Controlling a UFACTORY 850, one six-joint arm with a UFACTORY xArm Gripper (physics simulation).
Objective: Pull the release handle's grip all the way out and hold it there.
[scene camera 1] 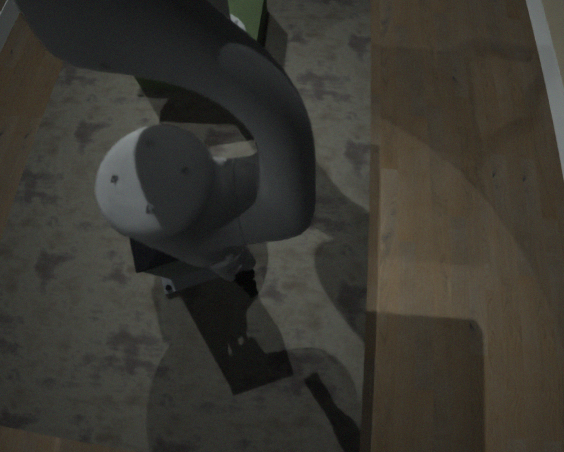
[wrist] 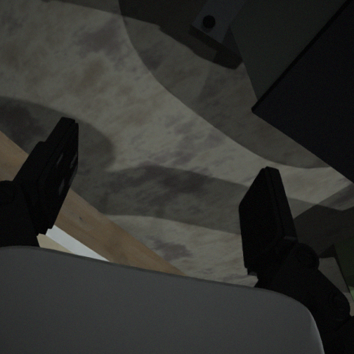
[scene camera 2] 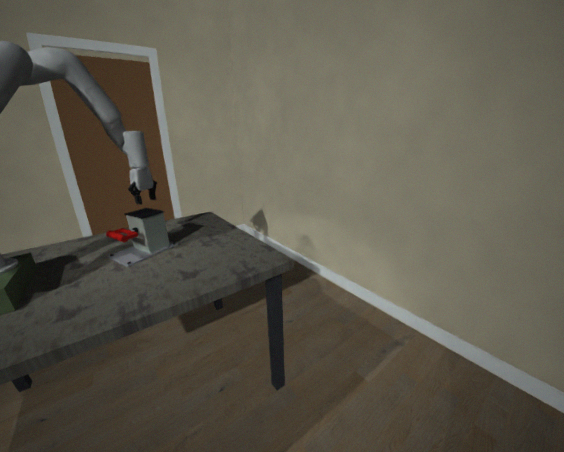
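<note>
The release handle's red grip (scene camera 2: 121,234) sticks out from the left side of a grey-green box (scene camera 2: 156,235) (wrist: 267,55) with a black top (scene camera 2: 145,213) (scene camera 1: 150,257) (wrist: 315,95). The box stands on a light base plate (scene camera 2: 129,258) (scene camera 1: 170,289) (wrist: 215,22). The grip does not show in the wrist view and is hidden under the arm in scene camera 1. My gripper (scene camera 2: 146,200) (wrist: 166,165) is open and empty, above the box in scene camera 2. In the wrist view the box lies to the upper right of the fingers. Dark fingers (scene camera 1: 246,282) partly show in scene camera 1.
The box stands on a mottled grey table (scene camera 1: 65,320) (scene camera 2: 200,265) (wrist: 100,65). A green block (scene camera 1: 247,15) (scene camera 2: 10,292) sits under the arm's base. The arm (scene camera 1: 280,125) (scene camera 2: 92,95) reaches over the table. A wooden floor (scene camera 1: 450,225) (scene camera 2: 240,370) lies beyond the table edge.
</note>
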